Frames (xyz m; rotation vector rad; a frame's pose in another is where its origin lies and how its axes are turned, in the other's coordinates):
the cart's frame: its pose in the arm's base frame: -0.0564 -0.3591 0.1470 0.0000 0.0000 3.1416
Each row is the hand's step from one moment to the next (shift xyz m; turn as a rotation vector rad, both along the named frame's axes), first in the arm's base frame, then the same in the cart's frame.
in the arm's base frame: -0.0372 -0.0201 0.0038 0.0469 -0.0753 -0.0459
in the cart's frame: 0.0372 0.0201 0.0038 -0.0469 0.0753 -0.0459
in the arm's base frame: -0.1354 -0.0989 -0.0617 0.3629 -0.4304 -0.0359
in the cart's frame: 0.1354 0.0989 -0.0617 -0.3629 0.4304 -0.0359
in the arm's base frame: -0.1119 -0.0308 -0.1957 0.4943 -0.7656 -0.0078
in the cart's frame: 0.1119 0.0308 -0.1957 -0.4943 0.7656 -0.0078
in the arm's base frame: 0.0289 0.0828 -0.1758 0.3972 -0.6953 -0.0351
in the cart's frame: -0.0289 -0.0828 -0.1758 -0.3972 0.6953 -0.0351
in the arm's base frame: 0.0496 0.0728 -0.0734 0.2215 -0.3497 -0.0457
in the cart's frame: -0.0496 -0.0728 -0.0734 -0.2215 0.3497 -0.0457
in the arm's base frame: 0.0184 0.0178 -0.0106 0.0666 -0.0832 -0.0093
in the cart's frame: -0.0184 -0.0178 -0.0106 -0.0666 0.0832 -0.0093
